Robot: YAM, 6 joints.
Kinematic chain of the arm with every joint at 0, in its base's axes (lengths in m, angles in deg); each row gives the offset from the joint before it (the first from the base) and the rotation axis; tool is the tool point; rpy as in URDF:
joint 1: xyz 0 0 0.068 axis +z
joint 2: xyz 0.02 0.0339 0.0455 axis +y
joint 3: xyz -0.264 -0.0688 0 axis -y
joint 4: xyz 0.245 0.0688 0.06 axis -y
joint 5: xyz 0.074 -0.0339 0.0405 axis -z
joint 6: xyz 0.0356 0 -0.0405 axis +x
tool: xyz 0 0 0 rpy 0 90 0
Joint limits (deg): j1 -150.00..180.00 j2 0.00..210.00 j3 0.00..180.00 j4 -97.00..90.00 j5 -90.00..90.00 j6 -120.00..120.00
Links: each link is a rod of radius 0.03 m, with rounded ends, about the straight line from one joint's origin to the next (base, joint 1, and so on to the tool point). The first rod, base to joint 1, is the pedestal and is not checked.
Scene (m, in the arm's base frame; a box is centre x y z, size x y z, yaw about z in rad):
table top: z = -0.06
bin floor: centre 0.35 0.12 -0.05 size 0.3 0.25 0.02 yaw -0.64
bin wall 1: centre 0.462 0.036 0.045 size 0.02 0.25 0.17 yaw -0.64
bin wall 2: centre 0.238 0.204 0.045 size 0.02 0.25 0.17 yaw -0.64
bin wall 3: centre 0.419 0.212 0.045 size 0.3 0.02 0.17 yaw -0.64
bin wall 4: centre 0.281 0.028 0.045 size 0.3 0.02 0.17 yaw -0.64
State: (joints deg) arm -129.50 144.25 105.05 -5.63 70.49 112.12
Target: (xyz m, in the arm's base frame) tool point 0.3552 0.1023 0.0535
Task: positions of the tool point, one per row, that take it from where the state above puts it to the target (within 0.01 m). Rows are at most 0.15 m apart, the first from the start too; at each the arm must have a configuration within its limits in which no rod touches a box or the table.
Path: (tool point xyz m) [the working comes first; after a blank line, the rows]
Joints at the target: 21.21 127.73 67.56 -21.46 68.53 112.12
Straight joint move there: touches bin wall 1, bin wall 4.

1: -0.2533 -0.4471 0.1149
2: -0.1378 -0.4835 0.1302
3: -0.0197 -0.4903 0.1448
4: 0.0937 -0.4686 0.1587
5: 0.1954 -0.4211 0.1715
6: 0.2798 -0.3523 0.1835
7: 0.3428 -0.2676 0.1946
8: 0.3817 -0.1734 0.2046
9: 0.3958 -0.0763 0.2136
10: 0.3862 0.0175 0.2216
11: 0.3552 0.1023 0.2285
12: 0.3653 0.1062 0.1402
13: 0.3552 0.1023 0.0535

